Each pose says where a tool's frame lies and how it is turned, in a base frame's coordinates. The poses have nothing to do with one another.
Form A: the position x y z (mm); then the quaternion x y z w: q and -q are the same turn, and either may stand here.
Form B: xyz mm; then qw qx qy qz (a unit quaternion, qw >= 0). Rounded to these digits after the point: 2 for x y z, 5 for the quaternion.
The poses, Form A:
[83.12, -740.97, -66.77, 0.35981, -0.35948, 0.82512, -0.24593]
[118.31, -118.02, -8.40, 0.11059, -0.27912, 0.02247, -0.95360]
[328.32, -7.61, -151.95, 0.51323, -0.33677, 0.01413, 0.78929]
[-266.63, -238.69, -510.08, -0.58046, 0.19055, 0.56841, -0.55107]
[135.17, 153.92, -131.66, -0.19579, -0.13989, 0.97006, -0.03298]
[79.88, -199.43, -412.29, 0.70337, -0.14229, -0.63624, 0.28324]
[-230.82, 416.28, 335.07, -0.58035, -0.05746, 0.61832, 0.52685]
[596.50, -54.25, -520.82, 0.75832, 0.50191, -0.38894, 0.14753]
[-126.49, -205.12, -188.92, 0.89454, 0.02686, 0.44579, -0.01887]
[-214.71, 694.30, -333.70, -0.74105, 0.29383, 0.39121, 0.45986]
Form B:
[83.12, -740.97, -66.77, 0.24593, -0.35981, 0.35948, -0.82512]
[118.31, -118.02, -8.40, 0.95360, -0.11059, 0.27912, -0.02247]
[328.32, -7.61, -151.95, 0.78929, 0.51323, -0.33677, 0.01413]
[-266.63, -238.69, -510.08, 0.55107, 0.58046, -0.19055, -0.56841]
[135.17, 153.92, -131.66, 0.03298, 0.19579, 0.13989, -0.97006]
[79.88, -199.43, -412.29, 0.28324, 0.70337, -0.14229, -0.63624]
[-230.82, 416.28, 335.07, 0.52685, -0.58035, -0.05746, 0.61832]
[596.50, -54.25, -520.82, 0.14753, 0.75832, 0.50191, -0.38894]
[-126.49, -205.12, -188.92, 0.01887, -0.89454, -0.02686, -0.44579]
[-214.71, 694.30, -333.70, 0.45986, -0.74105, 0.29383, 0.39121]

